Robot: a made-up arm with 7 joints. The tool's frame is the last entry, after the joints. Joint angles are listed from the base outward. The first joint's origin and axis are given. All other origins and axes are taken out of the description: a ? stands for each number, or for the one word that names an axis. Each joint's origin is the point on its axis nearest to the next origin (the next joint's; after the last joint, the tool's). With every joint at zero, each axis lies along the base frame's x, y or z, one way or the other. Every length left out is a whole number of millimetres.
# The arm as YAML. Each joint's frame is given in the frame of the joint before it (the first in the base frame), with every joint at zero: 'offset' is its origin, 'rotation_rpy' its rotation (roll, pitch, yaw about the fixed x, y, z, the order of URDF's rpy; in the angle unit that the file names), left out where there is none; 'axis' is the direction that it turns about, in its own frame. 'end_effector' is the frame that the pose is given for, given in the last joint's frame.
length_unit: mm
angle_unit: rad
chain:
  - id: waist
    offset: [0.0, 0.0, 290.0]
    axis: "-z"
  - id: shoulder
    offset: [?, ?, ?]
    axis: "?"
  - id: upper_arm
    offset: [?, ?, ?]
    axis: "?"
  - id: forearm
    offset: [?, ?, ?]
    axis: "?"
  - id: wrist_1
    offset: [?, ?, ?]
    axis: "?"
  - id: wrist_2
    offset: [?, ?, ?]
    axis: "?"
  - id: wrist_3
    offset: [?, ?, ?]
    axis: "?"
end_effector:
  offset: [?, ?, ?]
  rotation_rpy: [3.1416, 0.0, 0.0]
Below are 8 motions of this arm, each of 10 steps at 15 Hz.
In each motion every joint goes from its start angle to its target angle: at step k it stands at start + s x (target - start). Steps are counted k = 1, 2, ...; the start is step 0. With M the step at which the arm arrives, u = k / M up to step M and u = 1 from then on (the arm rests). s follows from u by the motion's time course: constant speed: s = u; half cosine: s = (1 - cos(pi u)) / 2; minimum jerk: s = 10 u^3 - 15 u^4 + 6 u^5.
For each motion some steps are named. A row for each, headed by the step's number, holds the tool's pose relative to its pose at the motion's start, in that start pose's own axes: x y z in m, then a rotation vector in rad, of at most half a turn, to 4 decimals.
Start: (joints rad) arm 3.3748 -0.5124 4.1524 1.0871 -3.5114 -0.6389 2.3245
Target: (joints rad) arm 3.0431 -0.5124 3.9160 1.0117 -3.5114 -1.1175 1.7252
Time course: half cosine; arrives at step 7
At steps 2, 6, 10:
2: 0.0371 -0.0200 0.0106 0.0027 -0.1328 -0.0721
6: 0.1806 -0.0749 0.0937 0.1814 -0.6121 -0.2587
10: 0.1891 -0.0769 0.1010 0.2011 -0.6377 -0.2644

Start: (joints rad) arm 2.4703 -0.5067 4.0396 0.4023 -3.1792 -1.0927 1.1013
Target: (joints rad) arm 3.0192 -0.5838 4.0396 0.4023 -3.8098 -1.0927 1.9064
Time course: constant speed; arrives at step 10
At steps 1, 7, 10:
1: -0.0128 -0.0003 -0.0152 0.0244 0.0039 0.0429
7: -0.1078 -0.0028 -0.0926 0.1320 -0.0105 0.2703
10: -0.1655 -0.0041 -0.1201 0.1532 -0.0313 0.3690

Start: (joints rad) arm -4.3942 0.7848 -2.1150 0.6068 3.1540 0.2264 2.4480
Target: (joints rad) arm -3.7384 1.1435 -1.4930 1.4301 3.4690 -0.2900 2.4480
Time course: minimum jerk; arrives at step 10
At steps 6, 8, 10:
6: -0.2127 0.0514 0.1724 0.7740 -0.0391 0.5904
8: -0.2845 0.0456 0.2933 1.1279 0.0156 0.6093
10: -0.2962 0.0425 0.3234 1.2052 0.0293 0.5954

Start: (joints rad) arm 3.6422 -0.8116 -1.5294 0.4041 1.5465 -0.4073 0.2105
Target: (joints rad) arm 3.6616 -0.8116 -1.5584 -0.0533 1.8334 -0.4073 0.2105
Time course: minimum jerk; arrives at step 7
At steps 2, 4, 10:
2: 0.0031 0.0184 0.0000 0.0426 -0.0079 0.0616
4: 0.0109 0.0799 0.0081 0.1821 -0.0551 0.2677
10: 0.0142 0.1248 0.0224 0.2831 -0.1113 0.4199

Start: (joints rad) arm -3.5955 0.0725 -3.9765 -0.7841 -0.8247 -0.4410 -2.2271
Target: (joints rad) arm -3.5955 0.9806 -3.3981 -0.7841 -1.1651 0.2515 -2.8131
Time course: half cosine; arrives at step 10
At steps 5, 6, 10:
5: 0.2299 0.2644 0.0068 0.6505 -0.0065 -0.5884
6: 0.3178 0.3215 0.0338 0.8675 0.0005 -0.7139
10: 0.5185 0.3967 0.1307 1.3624 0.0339 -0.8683

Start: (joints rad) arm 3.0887 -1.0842 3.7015 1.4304 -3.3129 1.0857 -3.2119
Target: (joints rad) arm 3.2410 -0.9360 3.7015 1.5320 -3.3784 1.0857 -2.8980
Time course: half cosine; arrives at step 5
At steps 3, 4, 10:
3: -0.0203 0.0792 0.0085 0.1738 -0.0227 0.1904
4: -0.0284 0.1085 0.0148 0.2390 -0.0394 0.2627
10: -0.0316 0.1195 0.0177 0.2637 -0.0469 0.2902

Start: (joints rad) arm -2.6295 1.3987 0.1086 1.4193 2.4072 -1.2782 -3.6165
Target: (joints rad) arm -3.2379 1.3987 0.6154 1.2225 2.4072 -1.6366 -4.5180
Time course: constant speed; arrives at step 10
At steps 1, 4, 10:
1: 0.0099 -0.0098 -0.0042 0.0528 0.0359 -0.0762
4: 0.0461 -0.0391 -0.0181 0.1848 0.1776 -0.2993
10: 0.1483 -0.0904 -0.0597 0.2926 0.5787 -0.7057

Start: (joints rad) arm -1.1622 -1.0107 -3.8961 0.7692 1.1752 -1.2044 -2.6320
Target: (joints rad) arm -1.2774 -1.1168 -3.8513 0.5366 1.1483 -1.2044 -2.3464
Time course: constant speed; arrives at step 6
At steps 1, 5, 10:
1: -0.0039 0.0053 -0.0015 -0.0128 -0.0008 0.0573
5: -0.0163 0.0279 -0.0068 -0.0614 -0.0003 0.2866
10: -0.0186 0.0339 -0.0081 -0.0730 0.0006 0.3438

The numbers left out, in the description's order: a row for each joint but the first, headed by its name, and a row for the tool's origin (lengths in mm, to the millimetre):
shoulder: xyz 0.0 -9.0 0.0, axis +y
upper_arm: xyz 0.0 0.0 413.0, axis -z
forearm: xyz 0.0 -13.0 0.0, axis +y
wrist_1: xyz 0.0 0.0 249.0, axis -z
wrist_2: xyz 0.0 0.0 0.0, axis +y
wrist_3: xyz 0.0 0.0 80.0, axis -z
tool: xyz 0.0 0.0 0.0

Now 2 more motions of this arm.
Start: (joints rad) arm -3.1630 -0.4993 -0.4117 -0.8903 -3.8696 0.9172 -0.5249
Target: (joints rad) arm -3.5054 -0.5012 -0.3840 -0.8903 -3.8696 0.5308 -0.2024
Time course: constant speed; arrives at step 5
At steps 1, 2, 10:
1: 0.0187 -0.0113 -0.0197 -0.0408 0.0082 0.0858
2: 0.0389 -0.0224 -0.0381 -0.0825 0.0184 0.1691
10: 0.1076 -0.0535 -0.0838 -0.2118 0.0619 0.4030

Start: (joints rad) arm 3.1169 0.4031 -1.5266 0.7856 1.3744 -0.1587 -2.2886
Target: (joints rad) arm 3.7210 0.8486 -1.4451 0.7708 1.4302 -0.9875 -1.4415
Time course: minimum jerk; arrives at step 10
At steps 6, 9, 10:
6: -0.2298 0.0164 0.1678 -0.1818 0.1631 0.7930
9: -0.2981 -0.0048 0.2868 -0.2406 0.2560 1.1811
10: -0.2995 -0.0056 0.2904 -0.2420 0.2587 1.1921

